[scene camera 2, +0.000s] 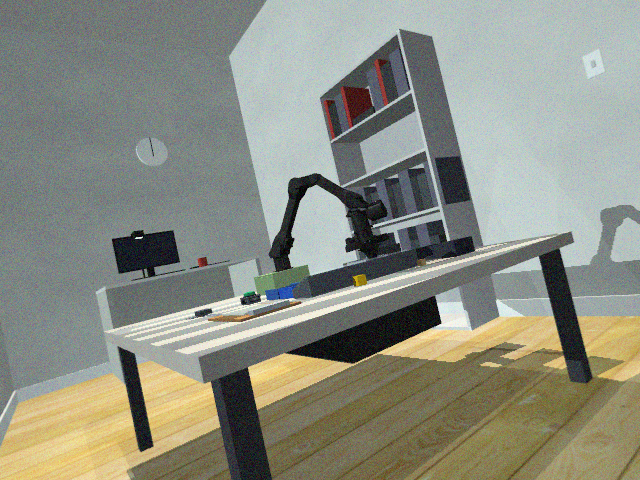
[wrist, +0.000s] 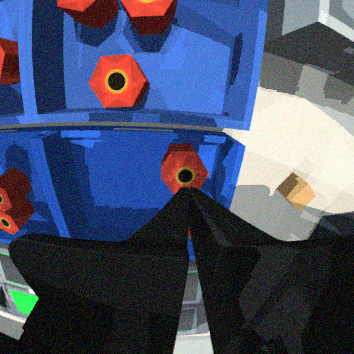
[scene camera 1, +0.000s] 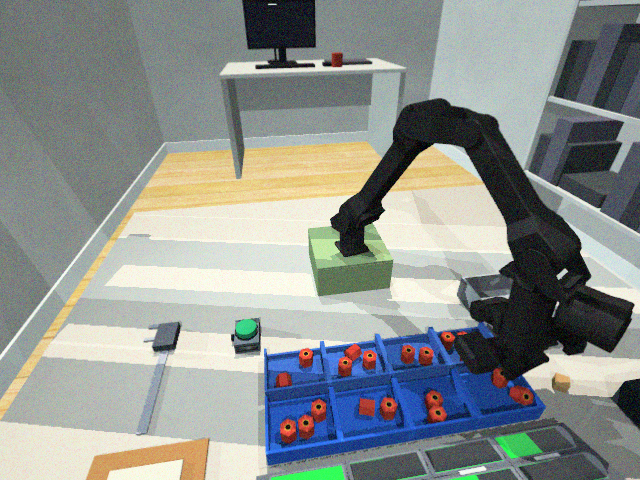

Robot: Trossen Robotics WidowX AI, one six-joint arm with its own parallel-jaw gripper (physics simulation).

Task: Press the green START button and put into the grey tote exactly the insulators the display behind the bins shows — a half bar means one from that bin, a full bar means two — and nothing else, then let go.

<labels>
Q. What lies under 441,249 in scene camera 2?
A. A dark block.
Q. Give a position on a caliper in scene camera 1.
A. At 166,336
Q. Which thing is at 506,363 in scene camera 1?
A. The gripper.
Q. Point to a display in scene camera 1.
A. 581,446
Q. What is the gripper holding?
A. Nothing.
</labels>
